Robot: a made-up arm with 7 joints. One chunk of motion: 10 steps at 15 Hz.
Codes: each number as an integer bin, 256 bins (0 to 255) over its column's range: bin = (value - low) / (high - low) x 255, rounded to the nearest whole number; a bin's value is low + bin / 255 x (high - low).
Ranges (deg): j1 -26..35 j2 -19..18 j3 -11..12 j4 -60..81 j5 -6..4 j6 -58..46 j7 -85..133
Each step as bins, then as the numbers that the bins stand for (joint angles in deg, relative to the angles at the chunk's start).
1 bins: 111 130 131 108 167 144 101
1 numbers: 0.55 -0.14 0.82 -0.28 0.55 0.73 1.35
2 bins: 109 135 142 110 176 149 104
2 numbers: 0.07 0.59 1.81 0.82 0.90 2.77 3.91
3 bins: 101 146 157 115 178 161 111
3 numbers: -1.84 2.18 3.16 3.59 0.98 7.66 9.89
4 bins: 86 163 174 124 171 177 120
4 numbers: -5.43 4.65 4.69 8.56 0.71 14.19 17.59
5 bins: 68 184 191 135 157 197 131
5 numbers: -9.73 7.70 6.23 14.65 0.16 22.35 26.99
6 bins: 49 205 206 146 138 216 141
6 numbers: -14.28 10.75 7.58 20.73 -0.59 30.09 35.54
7 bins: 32 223 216 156 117 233 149
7 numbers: -18.35 13.36 8.48 26.26 -1.41 37.03 42.38
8 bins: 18 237 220 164 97 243 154
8 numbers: -21.69 15.39 8.84 30.68 -2.20 41.11 46.65
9 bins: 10 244 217 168 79 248 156
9 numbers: -23.61 16.40 8.57 32.89 -2.90 43.15 48.36
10 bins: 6 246 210 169 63 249 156
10 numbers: -24.56 16.69 7.94 33.45 -3.53 43.55 48.36
